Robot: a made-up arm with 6 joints. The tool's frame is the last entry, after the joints.
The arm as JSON. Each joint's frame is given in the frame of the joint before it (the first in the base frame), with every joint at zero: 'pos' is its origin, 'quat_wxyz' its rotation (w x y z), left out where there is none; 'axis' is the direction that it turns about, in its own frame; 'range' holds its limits. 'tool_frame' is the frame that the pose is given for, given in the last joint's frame.
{
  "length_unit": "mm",
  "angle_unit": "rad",
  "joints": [
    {
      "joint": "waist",
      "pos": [
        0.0,
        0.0,
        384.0
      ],
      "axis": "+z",
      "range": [
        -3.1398,
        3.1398
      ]
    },
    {
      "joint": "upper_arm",
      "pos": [
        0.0,
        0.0,
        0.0
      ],
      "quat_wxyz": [
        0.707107,
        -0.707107,
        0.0,
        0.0
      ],
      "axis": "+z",
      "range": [
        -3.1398,
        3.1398
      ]
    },
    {
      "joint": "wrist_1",
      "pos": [
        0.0,
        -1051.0,
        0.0
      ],
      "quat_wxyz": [
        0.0,
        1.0,
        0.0,
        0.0
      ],
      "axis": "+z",
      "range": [
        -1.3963,
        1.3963
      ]
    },
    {
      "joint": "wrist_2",
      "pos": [
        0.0,
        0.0,
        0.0
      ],
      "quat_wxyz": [
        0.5,
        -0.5,
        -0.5,
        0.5
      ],
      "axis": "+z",
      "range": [
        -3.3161,
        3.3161
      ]
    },
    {
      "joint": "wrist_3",
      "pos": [
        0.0,
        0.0,
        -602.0
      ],
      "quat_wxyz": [
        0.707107,
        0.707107,
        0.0,
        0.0
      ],
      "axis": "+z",
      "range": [
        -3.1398,
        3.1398
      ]
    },
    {
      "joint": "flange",
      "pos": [
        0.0,
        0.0,
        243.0
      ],
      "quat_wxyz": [
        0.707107,
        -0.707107,
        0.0,
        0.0
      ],
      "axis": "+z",
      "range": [
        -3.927,
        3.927
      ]
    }
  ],
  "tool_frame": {
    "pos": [
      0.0,
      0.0,
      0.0
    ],
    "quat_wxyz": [
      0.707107,
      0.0,
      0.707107,
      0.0
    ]
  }
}
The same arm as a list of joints. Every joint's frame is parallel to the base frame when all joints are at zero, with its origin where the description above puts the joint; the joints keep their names.
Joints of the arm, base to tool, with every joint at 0 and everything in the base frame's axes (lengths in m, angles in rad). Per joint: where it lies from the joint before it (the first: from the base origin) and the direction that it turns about. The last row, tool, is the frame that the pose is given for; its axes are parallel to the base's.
waist: offset 0 0 0.384 axis +z
upper_arm: offset 0 0 0 axis +y
wrist_1: offset 0 0 1.051 axis -y
wrist_2: offset 0 0 0 axis -x
wrist_3: offset 0.602 0 0 axis -y
flange: offset 0 -0.243 0 axis -x
tool: offset 0 0 0
Joint limits (rad, base to tool): -3.1398..3.1398 -3.1398..3.1398 -1.3963..1.3963 -3.3161..3.3161 -3.1398..3.1398 -3.927..3.927

